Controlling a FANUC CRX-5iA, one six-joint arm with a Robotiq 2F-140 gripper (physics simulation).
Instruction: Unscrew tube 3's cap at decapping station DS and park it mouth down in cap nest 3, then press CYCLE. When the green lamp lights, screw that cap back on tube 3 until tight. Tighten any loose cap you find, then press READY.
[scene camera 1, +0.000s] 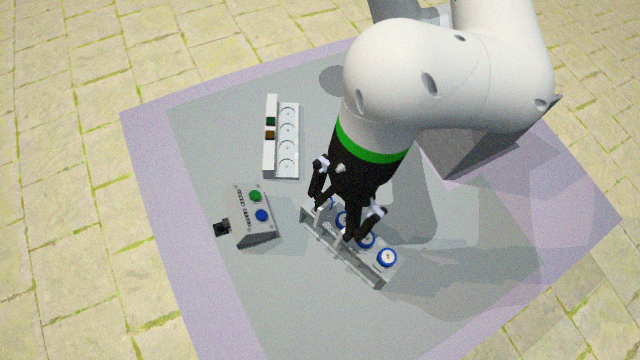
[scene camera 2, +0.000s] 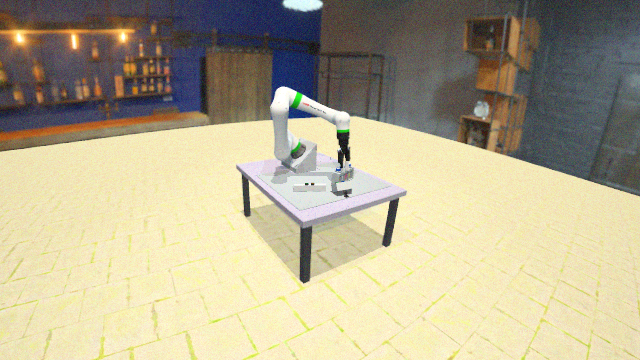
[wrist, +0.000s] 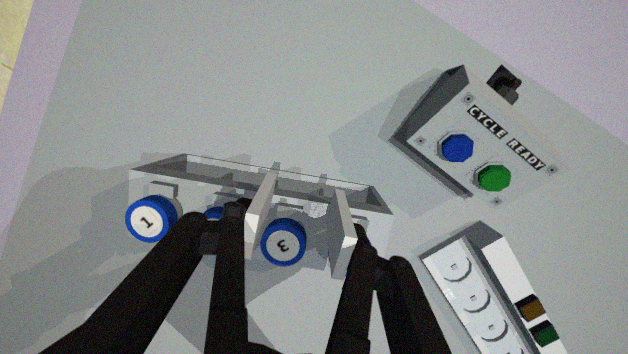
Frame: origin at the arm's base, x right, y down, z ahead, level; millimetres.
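Seen in the pictures: gripper, fingertip midpoint: (scene camera 1: 329, 232) (scene camera 2: 344, 171) (wrist: 302, 198); arm's base, origin of the base link: (scene camera 2: 298, 151).
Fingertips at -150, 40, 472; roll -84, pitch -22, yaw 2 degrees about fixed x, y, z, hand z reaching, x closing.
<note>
Pixels of each thing's top centre, then the offset from my fingertips to it, as dx, dy, dz. "*": a spot on its surface instead.
- blue-rimmed cap 3, middle of its top: (wrist: 282, 245) (scene camera 1: 345, 219) +7, -25, -32
- grey rack, surface spot: (wrist: 137, 182) * -118, +1, -69
- Cap 1, middle of its top: (wrist: 146, 222) (scene camera 1: 388, 256) -87, -25, -77
- cap 2, middle of its top: (wrist: 214, 234) (scene camera 1: 366, 237) -40, -25, -54
- white nest strip, surface spot: (wrist: 506, 260) * +218, +51, +54
- sloped button box, middle of its top: (wrist: 507, 144) (scene camera 1: 246, 205) (scene camera 2: 342, 181) +111, +12, +131
- blue CYCLE button, middle of its top: (wrist: 463, 148) (scene camera 1: 260, 213) +88, +21, +109
- green READY button, middle of its top: (wrist: 501, 179) (scene camera 1: 254, 194) +133, +21, +109
- small black fixture, surface spot: (wrist: 504, 84) (scene camera 1: 221, 228) * +109, +85, +196
- amber lamp, middle of its top: (wrist: 533, 310) (scene camera 1: 269, 134) +277, +43, +29
My gripper (scene camera 1: 329, 227) (scene camera 2: 344, 167) (wrist: 302, 198) is partly open and empty. Its pale finger pads stand on either side of the blue-rimmed cap 3 (scene camera 1: 342, 220) (wrist: 283, 242) in the wrist view, apart from it; their exact height is unclear. Cap 3 is on its tube in the grey rack (scene camera 1: 367, 276) (wrist: 137, 182). Cap 1 (scene camera 1: 387, 257) (wrist: 147, 219) and cap 2 (scene camera 1: 366, 239) (wrist: 213, 213) show beside it; cap 4 (scene camera 1: 330, 202) is mostly hidden. The white nest strip (scene camera 2: 310, 188) (wrist: 506, 260) has round, empty recesses. Its green lamp (scene camera 1: 270, 121) (wrist: 544, 333) looks dark.
A sloped button box (wrist: 450, 120) bears the blue CYCLE button (scene camera 1: 261, 215) (wrist: 456, 148) and green READY button (scene camera 1: 255, 195) (wrist: 495, 178). A small black fixture (scene camera 1: 221, 228) (wrist: 504, 84) stands behind it. The amber lamp (scene camera 1: 270, 135) (wrist: 530, 307) looks dim.
</note>
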